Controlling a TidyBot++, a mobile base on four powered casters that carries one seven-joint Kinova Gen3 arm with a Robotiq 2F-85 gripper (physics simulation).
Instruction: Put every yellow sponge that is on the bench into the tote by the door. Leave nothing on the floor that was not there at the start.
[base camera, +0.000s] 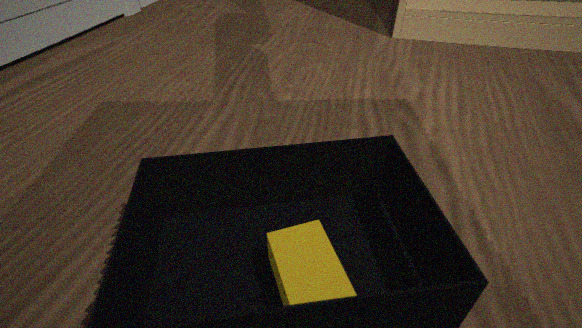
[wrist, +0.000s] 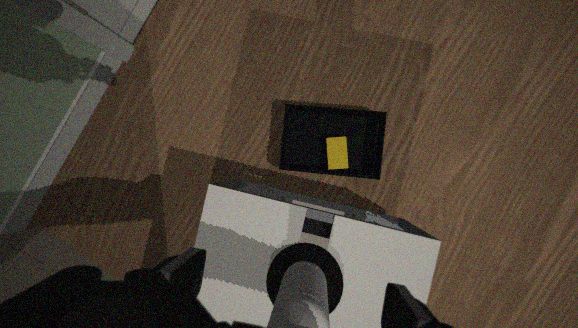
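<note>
A yellow sponge (base camera: 312, 265) (wrist: 337, 153) lies inside the black tote (base camera: 420, 215) (wrist: 305, 120), on its bottom, with the tote's walls around it. The tote stands on the wooden floor, in front of the robot's base. My gripper (wrist: 292, 285) is open and empty, high above the white top of the base, with the tote beyond it in the wrist view. No bench top shows in either view.
The white robot base (wrist: 385, 260) with a grey post (wrist: 302, 295) is below the gripper. A pale cabinet-like block (base camera: 490, 25) stands at the back right, and a white panelled unit (base camera: 55, 27) at the back left. A pale-framed greenish surface (wrist: 40, 120) is at the left in the wrist view.
</note>
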